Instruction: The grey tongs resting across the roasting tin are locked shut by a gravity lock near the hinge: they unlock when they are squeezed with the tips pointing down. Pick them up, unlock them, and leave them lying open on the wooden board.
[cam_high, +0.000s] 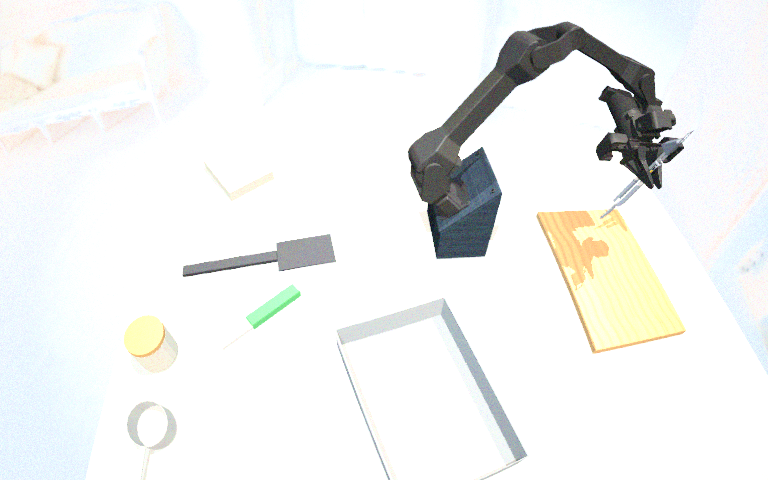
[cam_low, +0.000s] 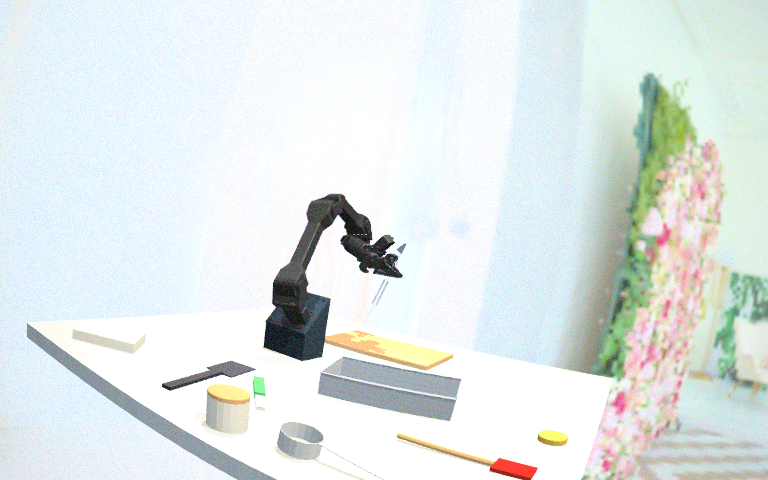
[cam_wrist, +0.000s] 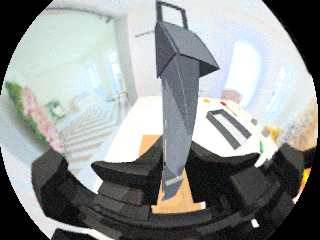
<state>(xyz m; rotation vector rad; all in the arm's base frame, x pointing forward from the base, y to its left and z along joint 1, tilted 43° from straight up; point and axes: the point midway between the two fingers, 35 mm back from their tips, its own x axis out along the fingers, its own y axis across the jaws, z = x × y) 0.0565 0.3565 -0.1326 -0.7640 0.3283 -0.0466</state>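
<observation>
Right now my gripper tip is 230 mm above the wooden board. Round my gripper tip: dark spatula (720 mm to the right, 240 mm below, 50 mm behind); then grey roasting tin (420 mm to the right, 260 mm ahead, 210 mm below); then yellow disc (660 mm ahead, 420 mm to the right, 230 mm below).
</observation>
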